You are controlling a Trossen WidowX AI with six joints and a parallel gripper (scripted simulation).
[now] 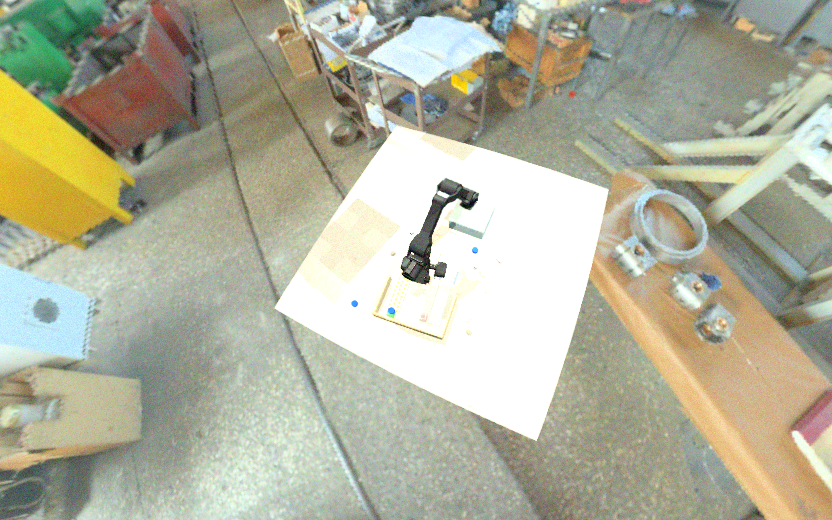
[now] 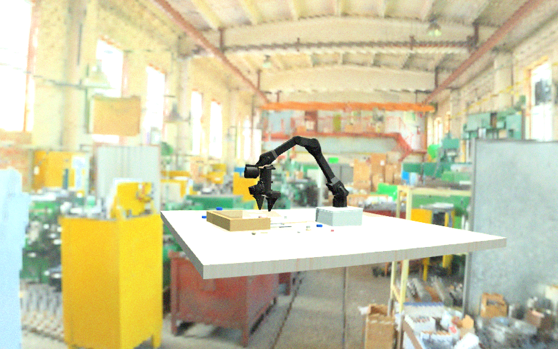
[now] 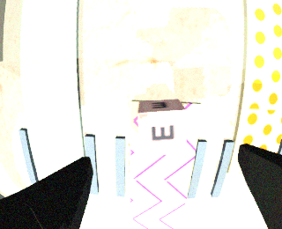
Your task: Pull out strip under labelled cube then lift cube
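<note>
Right now the yellow-dotted strip is 90 mm ahead of my gripper tip, 70 mm to the right of it and 60 mm below it.
</note>
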